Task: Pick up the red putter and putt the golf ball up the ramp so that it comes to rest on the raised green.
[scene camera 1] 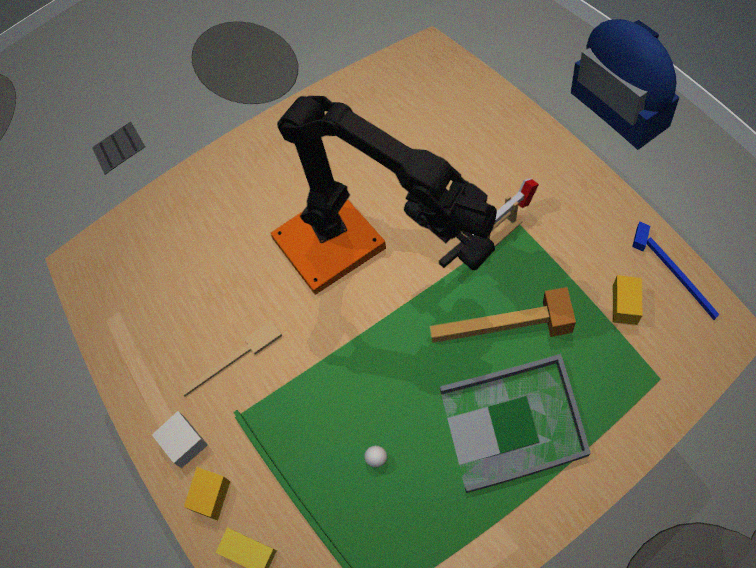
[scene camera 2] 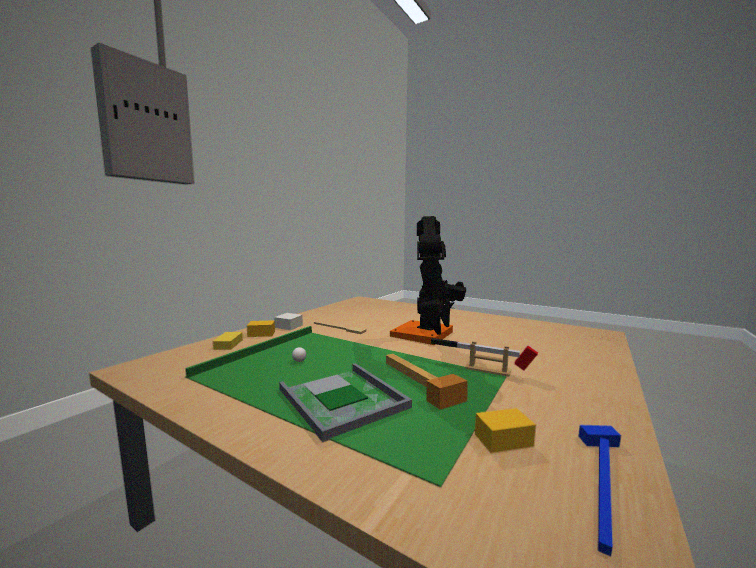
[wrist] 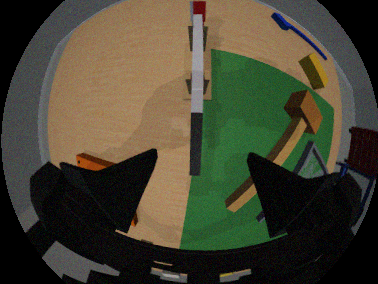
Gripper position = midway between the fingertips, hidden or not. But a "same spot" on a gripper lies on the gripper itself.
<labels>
gripper: scene camera 1 457,244; scene camera 2; wrist
wooden mallet: scene camera 1; scene camera 2; wrist 301,107
same spot on gripper: (wrist: pixel 289 202) = (scene camera 2: pixel 434 314)
same spot on wooden mallet: (scene camera 2: pixel 442 392) = (scene camera 1: pixel 574 324)
</labels>
